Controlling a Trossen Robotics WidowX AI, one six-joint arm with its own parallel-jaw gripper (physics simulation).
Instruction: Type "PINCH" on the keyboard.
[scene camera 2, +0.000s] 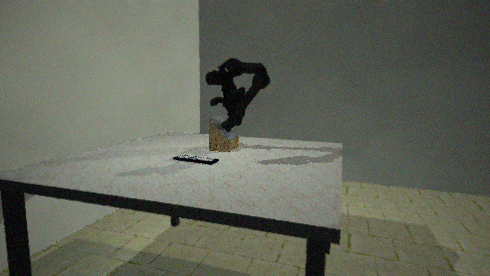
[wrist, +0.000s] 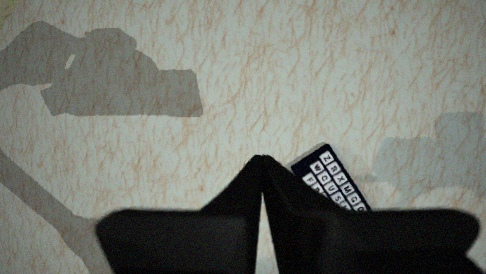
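Pixels of known places: gripper, between the fingertips: (scene camera 2: 234, 118) (wrist: 260, 162); arm's base, origin of its link: (scene camera 2: 225, 127).
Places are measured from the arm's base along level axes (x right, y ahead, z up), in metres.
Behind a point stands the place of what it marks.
The small black keyboard (scene camera 2: 196, 159) {x 0.049, y 0.369, z -0.108 m} (wrist: 336, 176) {x 0.014, y 0.360, z -0.107 m} with white keys lies flat on the table, in front of the arm's base in the scene view. In the wrist view it lies slanted, right of my fingertips and partly hidden behind the right finger. Keys Z, R, X, M, G, W, C, U, S and F show; I cannot make out P, I, N or H clearly. My black gripper (wrist: 260, 162) {x -0.122, y 0.335, z 0.088 m} is shut with its tips together and nothing between them. It hangs above the table, its tips up and left of the keyboard's visible end in the wrist view.
The black arm (scene camera 2: 261, 77) {x -0.223, y 0.173, z 0.279 m} rises from a wedge-shaped wooden base (scene camera 2: 218, 140) {x 0.019, y 0.093, z -0.063 m} behind the keyboard and is folded at the elbow. The pale, veined table (scene camera 2: 240, 192) {x -0.231, y 0.721, z -0.124 m} (wrist: 280, 60) {x -0.174, y 0.434, z -0.124 m} carries dark shadows of the arm. Grey walls stand behind.
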